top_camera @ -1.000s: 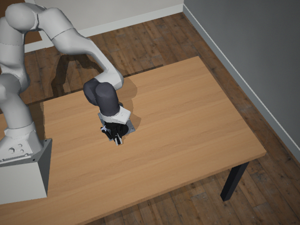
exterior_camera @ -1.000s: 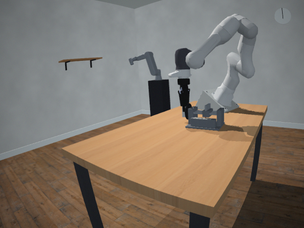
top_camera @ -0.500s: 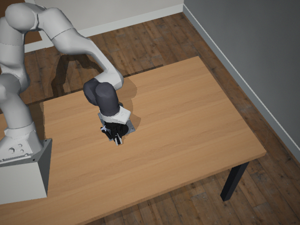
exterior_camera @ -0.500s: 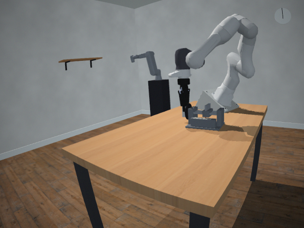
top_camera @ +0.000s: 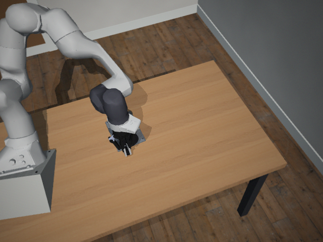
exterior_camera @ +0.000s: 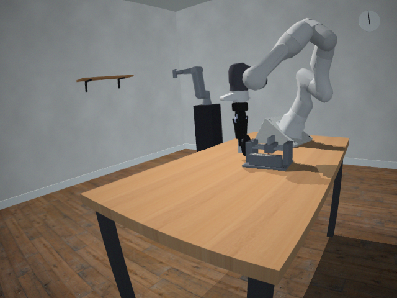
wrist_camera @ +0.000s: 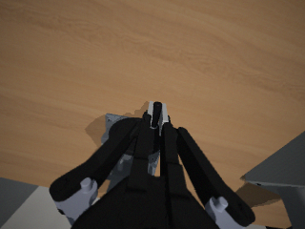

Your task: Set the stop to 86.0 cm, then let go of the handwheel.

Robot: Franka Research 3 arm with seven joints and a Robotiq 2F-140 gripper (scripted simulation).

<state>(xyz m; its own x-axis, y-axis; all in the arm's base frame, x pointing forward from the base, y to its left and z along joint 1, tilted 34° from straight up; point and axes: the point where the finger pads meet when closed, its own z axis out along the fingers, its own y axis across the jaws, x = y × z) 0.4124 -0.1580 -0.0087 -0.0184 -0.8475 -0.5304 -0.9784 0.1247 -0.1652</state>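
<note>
Right now my hand is 10 mm short of the black handwheel, 20 mm to the right of it and 10 mm above it. Round my hand: sliding stop block: 40 mm ahead, 160 mm to the left, 20 mm above.
</note>
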